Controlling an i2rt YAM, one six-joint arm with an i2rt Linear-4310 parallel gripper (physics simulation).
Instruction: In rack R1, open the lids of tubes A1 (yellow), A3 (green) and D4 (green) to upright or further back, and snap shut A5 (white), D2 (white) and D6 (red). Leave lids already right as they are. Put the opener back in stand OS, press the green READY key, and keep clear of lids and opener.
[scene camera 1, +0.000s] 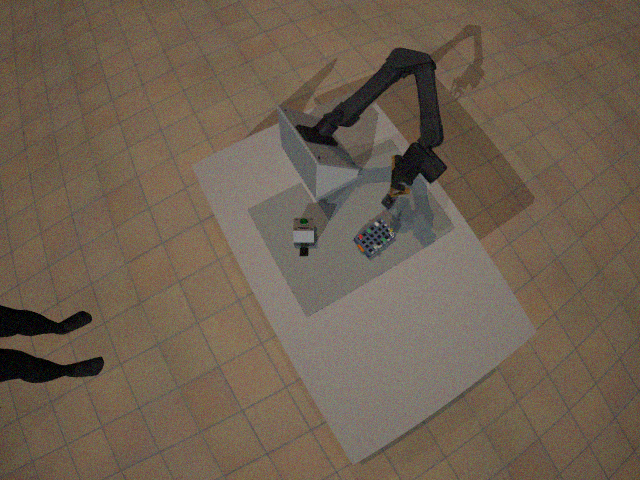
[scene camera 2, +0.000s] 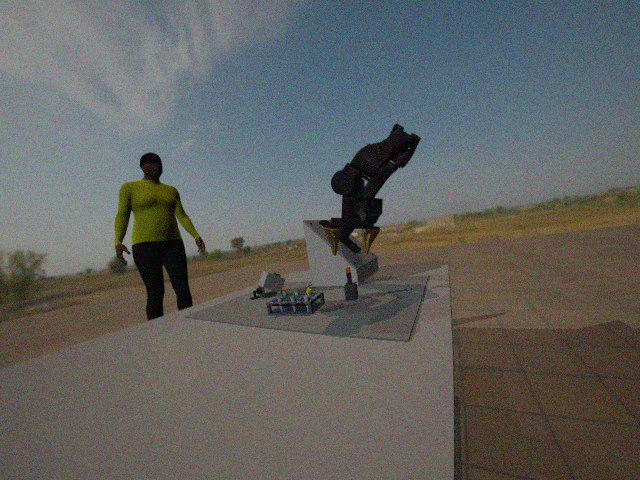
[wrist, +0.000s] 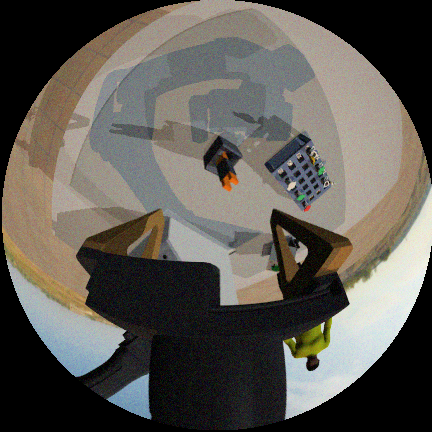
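Seen in the pictures: gripper, fingertip midpoint: (scene camera 1: 392, 184) (scene camera 2: 350, 254) (wrist: 216, 214); arm's base at its link origin: (scene camera 1: 317, 137) (scene camera 2: 339, 236).
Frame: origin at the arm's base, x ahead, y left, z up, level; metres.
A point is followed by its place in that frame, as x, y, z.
Rack R1 (scene camera 1: 381, 246) {0.420, -0.005, -0.114} (scene camera 2: 294, 312) {0.414, 0.025, -0.168} (wrist: 284, 155) {0.368, 0.059, -0.168} is a blue tube rack on the grey mat. Small yellow, green, white and red lids show on it; they are too small to tell each lid's angle or tube. The opener (scene camera 2: 347, 271) {0.297, 0.133, -0.095} (wrist: 228, 180) {0.289, 0.131, -0.096}, with orange prongs, stands upright in its dark stand OS (scene camera 1: 387, 200) (scene camera 2: 351, 292) {0.311, 0.142, -0.149} (wrist: 212, 154) {0.288, 0.148, -0.139}. My gripper (scene camera 2: 351, 252) {0.273, 0.140, -0.052} (wrist: 216, 214) {0.273, 0.140, -0.052} is open and empty, above the opener and apart from it. The green READY key (scene camera 1: 303, 221) {0.212, -0.186, -0.098} (scene camera 2: 276, 274) {0.219, -0.177, -0.102} (wrist: 275, 268) {0.211, -0.179, -0.101} is on a small grey box.
The grey box has a white panel (scene camera 1: 303, 236) {0.255, -0.213, -0.108} and a black part (scene camera 1: 303, 251) {0.290, -0.236, -0.147} at its front. The arm's light grey pedestal (scene camera 1: 338, 178) {0.136, 0.008, -0.100} (scene camera 2: 328, 263) {0.135, -0.001, -0.089} stands behind the mat (scene camera 1: 315, 289) {0.422, -0.269, -0.170}. A person (scene camera 2: 155, 211) (wrist: 310, 342) in a yellow-green top stands beyond the table.
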